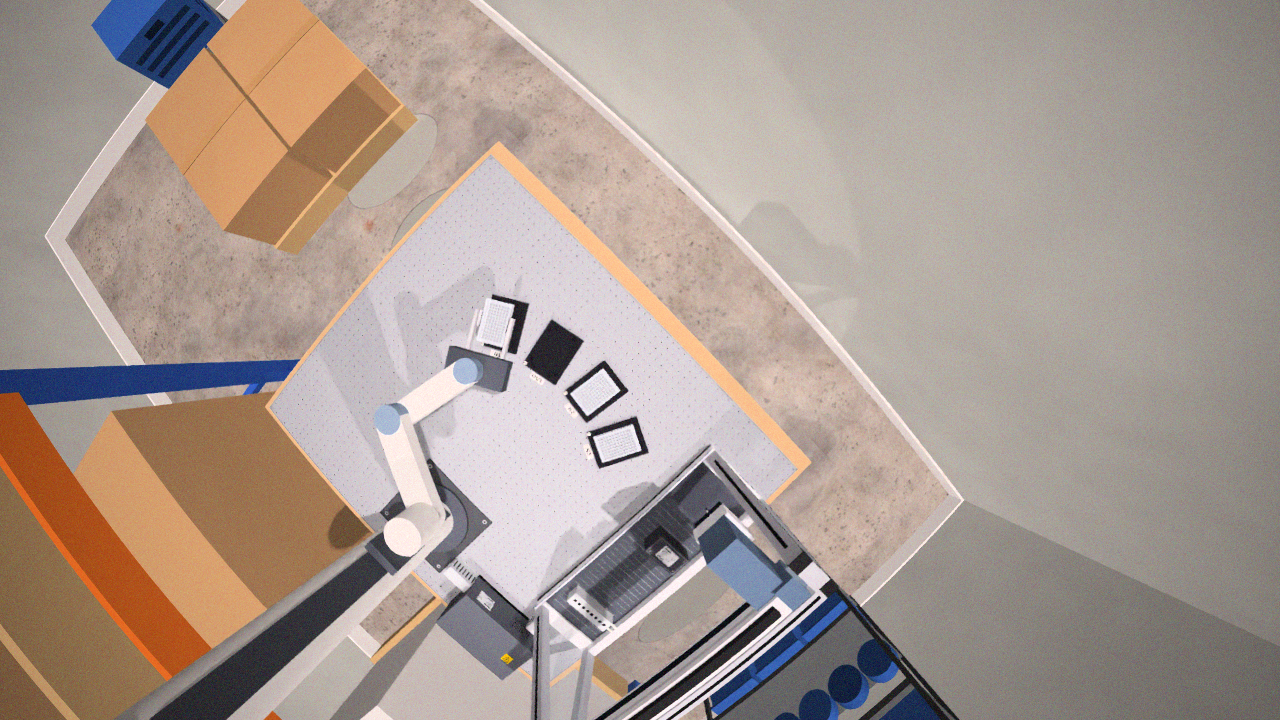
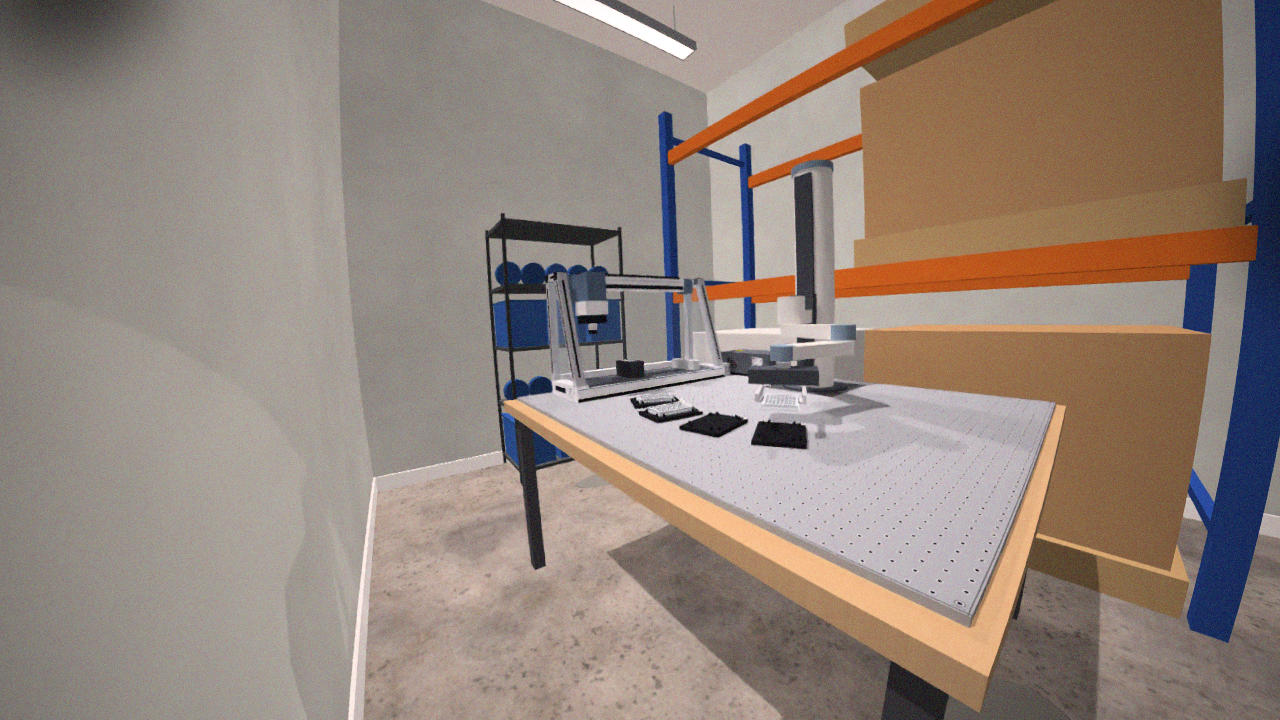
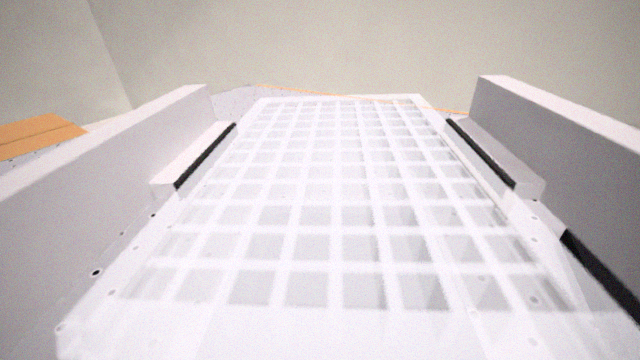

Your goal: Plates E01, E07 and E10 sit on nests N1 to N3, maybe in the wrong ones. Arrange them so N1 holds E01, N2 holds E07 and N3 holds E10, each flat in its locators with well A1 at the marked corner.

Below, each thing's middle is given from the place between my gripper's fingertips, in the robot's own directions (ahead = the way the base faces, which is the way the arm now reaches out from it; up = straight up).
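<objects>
Starting from the black out nest (image 2: 701, 425), I find my hand 18 cm to the left of it, 9 cm above it and 3 cm short of it. Going by their middles, the black out nest is the nearest to my hand of the things named here. The dark grey box (image 1: 486, 635) is 79 cm behind my hand, 68 cm to the right of it and 4 cm below it.
</objects>
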